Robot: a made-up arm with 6 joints.
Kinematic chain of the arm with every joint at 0, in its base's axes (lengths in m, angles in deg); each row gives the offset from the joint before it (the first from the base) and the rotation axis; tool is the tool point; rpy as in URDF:
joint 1: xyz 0 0 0.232 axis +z
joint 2: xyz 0 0 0 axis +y
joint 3: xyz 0.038 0 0.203 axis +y
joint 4: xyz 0.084 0 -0.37 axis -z
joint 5: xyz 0 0 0 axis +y
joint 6: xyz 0.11 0 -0.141 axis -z
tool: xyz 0 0 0 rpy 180 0 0
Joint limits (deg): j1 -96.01..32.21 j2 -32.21..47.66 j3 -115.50..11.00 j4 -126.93..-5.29 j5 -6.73..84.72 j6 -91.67..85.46
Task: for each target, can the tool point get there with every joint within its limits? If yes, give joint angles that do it. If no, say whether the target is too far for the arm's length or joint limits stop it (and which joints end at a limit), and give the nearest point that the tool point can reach.
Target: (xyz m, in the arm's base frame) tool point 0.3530 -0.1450 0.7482
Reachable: yes | joints -6.63 -22.58 -98.51 -75.46 74.58 -63.14
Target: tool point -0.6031 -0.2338 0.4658
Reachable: no: joint limits stop it (at a limit: joint 1, joint 2, joint 5) | nearest point -0.1734 -0.4036 0.4797 | short by 0.462 m
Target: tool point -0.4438 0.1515 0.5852
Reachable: no: joint limits stop it (at a limit: joint 1, joint 2, joint 3, joint 5) | nearest point -0.1409 -0.0956 0.8892 | short by 0.495 m
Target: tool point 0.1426 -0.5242 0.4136
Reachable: yes | joints -63.76 -6.78 -72.58 -83.34 73.76 42.31
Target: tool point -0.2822 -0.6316 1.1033
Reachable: no: too far | nearest point -0.1194 -0.4197 0.8015 | short by 0.403 m
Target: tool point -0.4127 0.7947 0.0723
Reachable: no: too far | nearest point -0.1269 0.2444 0.0753 | short by 0.620 m
